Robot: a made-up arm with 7 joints.
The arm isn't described. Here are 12 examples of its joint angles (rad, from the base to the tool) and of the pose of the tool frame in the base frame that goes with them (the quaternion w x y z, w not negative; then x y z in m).
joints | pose
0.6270 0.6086 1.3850 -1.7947 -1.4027 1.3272 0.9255 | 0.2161 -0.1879 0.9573 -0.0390 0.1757 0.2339 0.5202
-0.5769 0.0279 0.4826 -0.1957 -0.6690 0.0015 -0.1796 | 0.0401 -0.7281 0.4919 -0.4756 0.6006 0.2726 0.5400
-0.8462 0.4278 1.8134 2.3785 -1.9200 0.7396 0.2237 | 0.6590 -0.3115 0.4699 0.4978 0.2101 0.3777 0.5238
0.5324 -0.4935 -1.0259 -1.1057 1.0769 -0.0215 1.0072 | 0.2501 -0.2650 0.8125 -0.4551 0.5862 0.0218 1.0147
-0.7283 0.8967 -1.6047 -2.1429 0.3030 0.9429 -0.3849 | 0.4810 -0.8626 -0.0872 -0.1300 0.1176 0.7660 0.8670
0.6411 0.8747 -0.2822 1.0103 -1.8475 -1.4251 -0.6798 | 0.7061 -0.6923 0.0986 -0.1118 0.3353 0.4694 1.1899
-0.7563 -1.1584 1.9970 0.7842 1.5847 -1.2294 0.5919 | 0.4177 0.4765 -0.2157 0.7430 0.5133 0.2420 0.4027
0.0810 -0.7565 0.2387 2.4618 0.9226 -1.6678 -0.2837 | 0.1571 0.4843 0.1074 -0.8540 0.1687 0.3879 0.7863
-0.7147 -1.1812 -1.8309 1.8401 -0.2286 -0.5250 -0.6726 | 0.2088 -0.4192 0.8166 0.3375 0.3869 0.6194 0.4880
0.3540 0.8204 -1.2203 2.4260 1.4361 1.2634 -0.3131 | 0.5804 -0.3634 -0.1062 0.7210 -0.0084 0.4589 1.2625
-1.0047 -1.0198 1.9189 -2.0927 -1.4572 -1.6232 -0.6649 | 0.1825 -0.6936 -0.0923 -0.6907 0.3394 0.5008 0.5391
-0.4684 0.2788 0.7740 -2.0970 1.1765 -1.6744 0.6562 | 0.8244 0.4813 0.0923 0.2832 0.2434 0.1167 0.4808
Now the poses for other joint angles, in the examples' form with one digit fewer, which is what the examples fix.
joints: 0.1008 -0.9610 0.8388 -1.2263 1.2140 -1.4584 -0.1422
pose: 0.693 0.687 -0.202 -0.087 0.325 0.119 0.413
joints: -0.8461 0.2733 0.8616 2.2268 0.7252 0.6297 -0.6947
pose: 0.194 -0.079 -0.901 -0.380 -0.044 0.377 0.264
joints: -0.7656 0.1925 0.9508 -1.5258 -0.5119 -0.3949 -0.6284
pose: 0.771 0.350 -0.530 -0.030 0.062 -0.032 0.513
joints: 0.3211 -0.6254 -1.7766 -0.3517 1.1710 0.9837 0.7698
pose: 0.091 -0.467 0.310 -0.823 0.444 0.311 1.279
